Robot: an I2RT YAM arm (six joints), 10 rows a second.
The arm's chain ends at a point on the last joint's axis. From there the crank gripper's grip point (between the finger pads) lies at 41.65 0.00 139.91 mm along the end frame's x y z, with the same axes.
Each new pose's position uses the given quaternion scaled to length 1; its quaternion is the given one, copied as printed.
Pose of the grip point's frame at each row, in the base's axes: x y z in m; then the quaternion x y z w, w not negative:
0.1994 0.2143 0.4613 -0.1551 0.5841 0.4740 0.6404
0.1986 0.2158 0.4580 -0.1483 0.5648 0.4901 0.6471
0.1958 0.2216 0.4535 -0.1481 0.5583 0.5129 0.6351
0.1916 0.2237 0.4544 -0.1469 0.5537 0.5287 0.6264
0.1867 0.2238 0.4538 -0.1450 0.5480 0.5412 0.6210
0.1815 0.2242 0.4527 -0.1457 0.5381 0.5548 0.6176
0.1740 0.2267 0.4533 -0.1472 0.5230 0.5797 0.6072
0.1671 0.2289 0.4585 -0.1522 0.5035 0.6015 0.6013
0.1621 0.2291 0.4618 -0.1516 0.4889 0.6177 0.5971
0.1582 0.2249 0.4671 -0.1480 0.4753 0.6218 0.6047
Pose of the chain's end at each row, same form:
0.1208 0.0913 0.4609 -0.1551 0.5841 0.4740 0.6404
0.1216 0.0920 0.4500 -0.1483 0.5648 0.4901 0.6471
0.1241 0.0949 0.4428 -0.1481 0.5583 0.5129 0.6351
0.1235 0.0952 0.4417 -0.1469 0.5537 0.5287 0.6264
0.1212 0.0942 0.4387 -0.1450 0.5480 0.5412 0.6210
0.1192 0.0935 0.4342 -0.1457 0.5381 0.5548 0.6176
0.1181 0.0939 0.4296 -0.1472 0.5230 0.5797 0.6072
0.1176 0.0948 0.4289 -0.1522 0.5035 0.6015 0.6013
0.1167 0.0947 0.4273 -0.1516 0.4889 0.6177 0.5971
0.1129 0.0917 0.4281 -0.1480 0.4753 0.6218 0.6047

